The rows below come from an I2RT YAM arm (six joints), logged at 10 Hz.
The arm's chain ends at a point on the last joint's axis. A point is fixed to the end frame.
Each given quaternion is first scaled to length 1.
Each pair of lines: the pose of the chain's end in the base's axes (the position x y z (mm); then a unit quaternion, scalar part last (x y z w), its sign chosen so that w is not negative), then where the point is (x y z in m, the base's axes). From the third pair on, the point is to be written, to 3 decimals.
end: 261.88, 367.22, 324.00, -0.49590, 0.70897, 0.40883, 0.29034
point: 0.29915 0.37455 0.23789
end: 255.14, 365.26, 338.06, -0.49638, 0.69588, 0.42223, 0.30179
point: 0.29323 0.37654 0.25274
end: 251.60, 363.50, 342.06, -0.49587, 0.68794, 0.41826, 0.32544
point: 0.293 0.376 0.259
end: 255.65, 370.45, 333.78, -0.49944, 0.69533, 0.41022, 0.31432
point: 0.297 0.381 0.250
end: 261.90, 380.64, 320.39, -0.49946, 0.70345, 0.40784, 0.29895
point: 0.301 0.389 0.235
